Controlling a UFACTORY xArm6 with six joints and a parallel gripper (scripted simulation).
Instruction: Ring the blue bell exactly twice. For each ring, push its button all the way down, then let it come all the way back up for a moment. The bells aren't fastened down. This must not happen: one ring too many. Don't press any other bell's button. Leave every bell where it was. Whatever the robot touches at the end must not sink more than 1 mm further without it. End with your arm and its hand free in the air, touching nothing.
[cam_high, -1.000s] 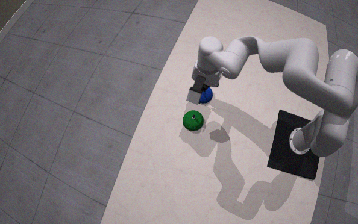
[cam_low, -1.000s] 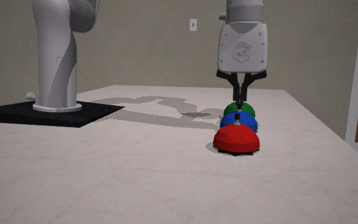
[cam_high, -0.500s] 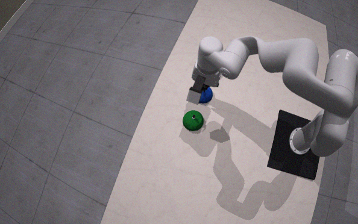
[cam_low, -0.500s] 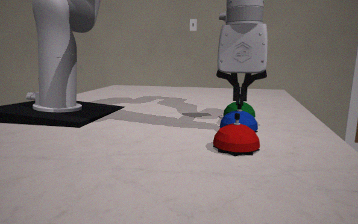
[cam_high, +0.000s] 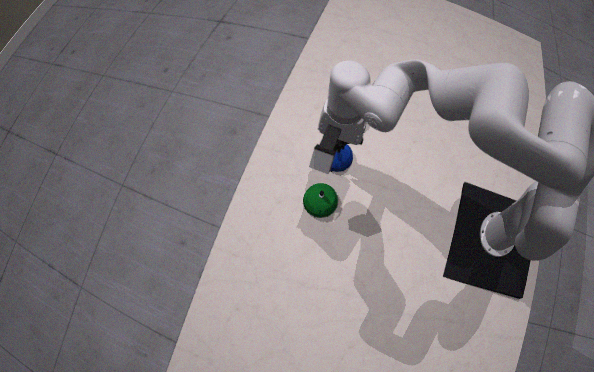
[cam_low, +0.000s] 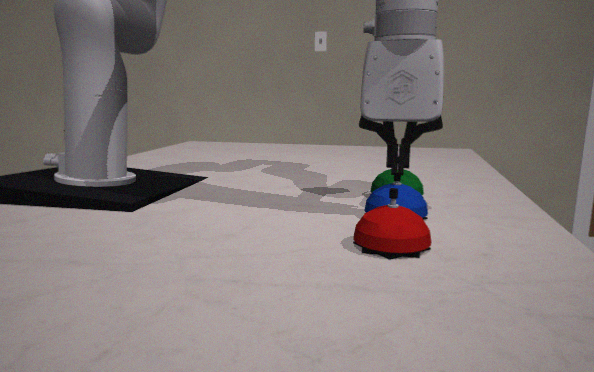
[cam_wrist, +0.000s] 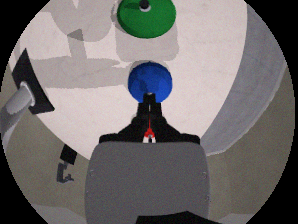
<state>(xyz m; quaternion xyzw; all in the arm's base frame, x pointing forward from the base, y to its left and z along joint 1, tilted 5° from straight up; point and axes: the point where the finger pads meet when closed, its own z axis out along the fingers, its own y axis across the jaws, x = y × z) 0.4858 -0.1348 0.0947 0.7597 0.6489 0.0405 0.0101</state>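
My hand is 40 mm above the blue bell. The rest, counted from my hand: red bell (20 mm behind, 120 mm to the right, 40 mm below); green bell (20 mm ahead, 120 mm to the left, 40 mm below).
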